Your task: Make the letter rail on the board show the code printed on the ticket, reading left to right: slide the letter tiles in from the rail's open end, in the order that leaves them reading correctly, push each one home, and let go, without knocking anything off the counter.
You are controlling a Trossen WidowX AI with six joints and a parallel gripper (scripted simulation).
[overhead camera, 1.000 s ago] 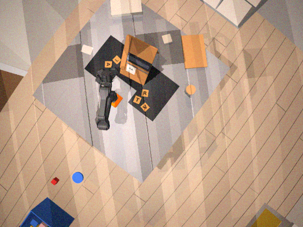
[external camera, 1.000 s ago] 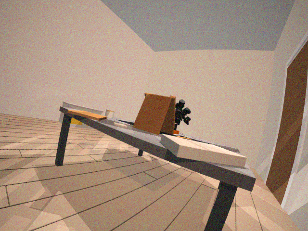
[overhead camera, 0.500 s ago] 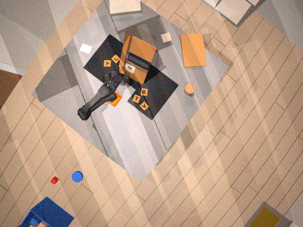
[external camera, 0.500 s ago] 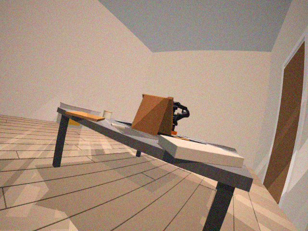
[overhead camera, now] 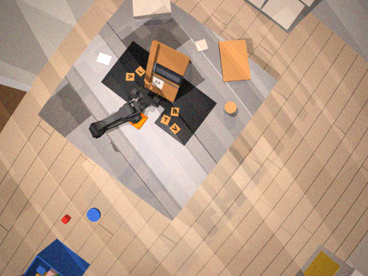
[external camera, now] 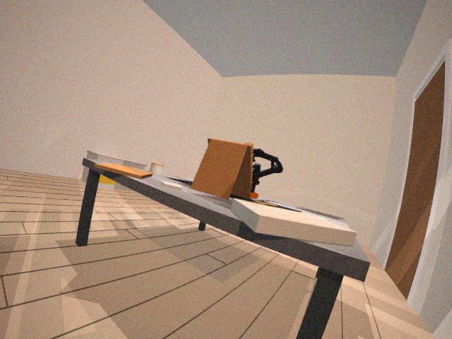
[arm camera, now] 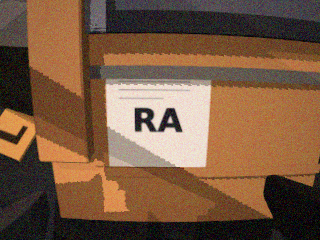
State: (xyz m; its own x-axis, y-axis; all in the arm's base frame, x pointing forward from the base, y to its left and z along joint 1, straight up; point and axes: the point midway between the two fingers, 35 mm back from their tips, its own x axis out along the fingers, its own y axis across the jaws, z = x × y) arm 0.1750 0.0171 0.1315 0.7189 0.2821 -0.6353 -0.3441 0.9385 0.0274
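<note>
The orange tile lies 10 mm ahead of my gripper tip, 190 mm to the right of it and 140 mm below it. Round my gripper tip: white ticket 80 mm ahead, 20 mm to the left, 70 mm below; white card 50 mm behind, 470 mm to the left, 140 mm below; black mat 10 mm to the right, 140 mm below.
</note>
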